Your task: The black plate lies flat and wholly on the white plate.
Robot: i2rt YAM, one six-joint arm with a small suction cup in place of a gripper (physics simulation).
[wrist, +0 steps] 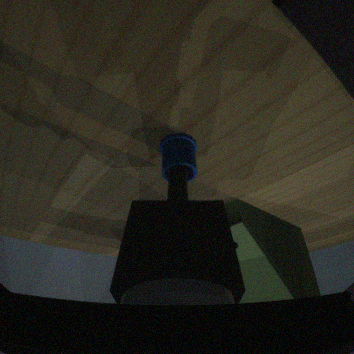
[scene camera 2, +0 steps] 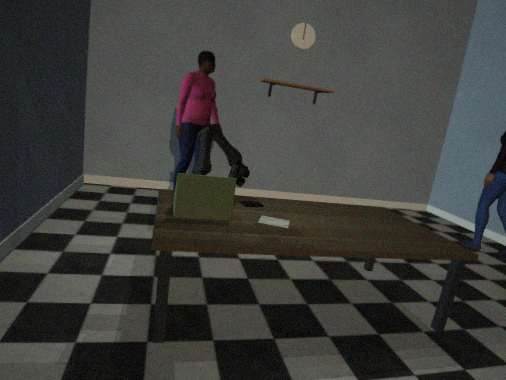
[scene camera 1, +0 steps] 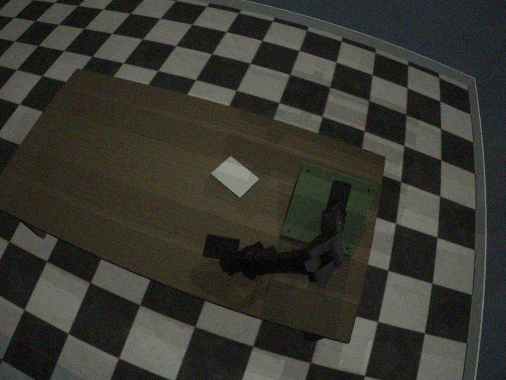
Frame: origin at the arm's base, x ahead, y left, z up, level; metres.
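Seen in the pictures: hand at its tool point: [wrist: 177, 146]; arm's base at its link origin: [scene camera 2: 199, 187] [scene camera 1: 335, 207].
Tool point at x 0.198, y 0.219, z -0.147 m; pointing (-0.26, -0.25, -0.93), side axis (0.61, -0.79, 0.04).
Observation:
Pixels of each thing's top centre, then the offset from my tool point to it. Level surfaces: height alone.
- black plate at its top centre: [scene camera 1: 221, 247] [scene camera 2: 252, 203] 0.176 m ahead, 0.007 m right, 0.016 m up
- white plate at its top centre: [scene camera 1: 234, 176] [scene camera 2: 274, 221] 0.207 m ahead, 0.319 m right, 0.012 m up
- table at its surface level: 0.006 m up
The black plate [scene camera 1: 219, 245] [scene camera 2: 252, 204] [wrist: 332, 30] lies flat on the wooden table, left of the arm's end in scene camera 1; part of it shows at the top right of the wrist view. The white plate [scene camera 1: 234, 176] [scene camera 2: 274, 221] lies flat on the table, apart from the black plate, with nothing on it. My suction gripper has a blue cup [wrist: 178, 142] that is over bare wood in the wrist view, to the side of the black plate. The cup is shut and carries nothing. Its tip is hidden in scene camera 1, and its exact height is unclear.
The arm stands by a green block [scene camera 1: 299, 215] [scene camera 2: 204, 196] [wrist: 270, 240] at one end of the table [scene camera 1: 125, 150] [scene camera 2: 345, 230]. A person in a pink top [scene camera 2: 197, 100] stands behind the table. Another person [scene camera 2: 492, 185] shows partly at the right edge.

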